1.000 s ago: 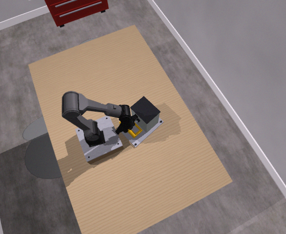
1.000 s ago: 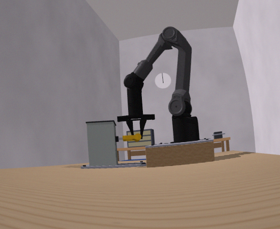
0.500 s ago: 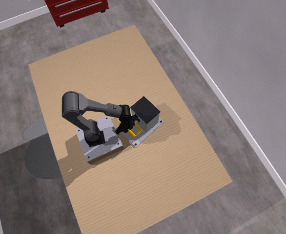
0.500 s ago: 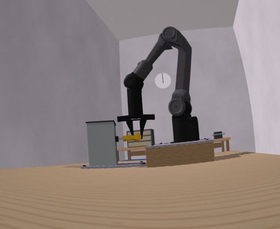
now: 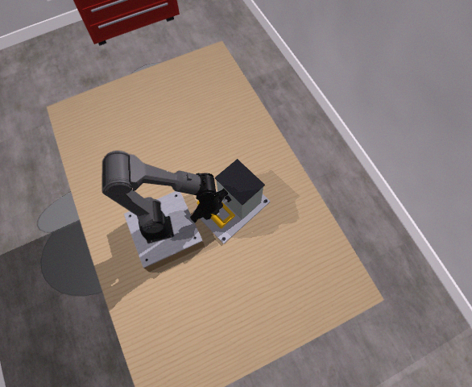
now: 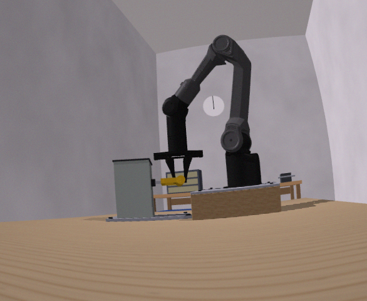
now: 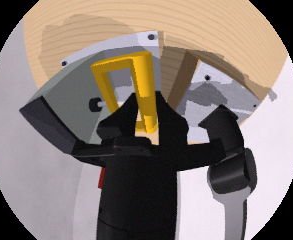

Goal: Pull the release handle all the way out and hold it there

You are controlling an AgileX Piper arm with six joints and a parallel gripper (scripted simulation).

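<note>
Right now my hand is 5 cm short of the release handle and 3 cm to the right of it. The rest, counted from my hand: grey baseplate 8 cm ahead, 4 cm to the left, 10 cm below.
</note>
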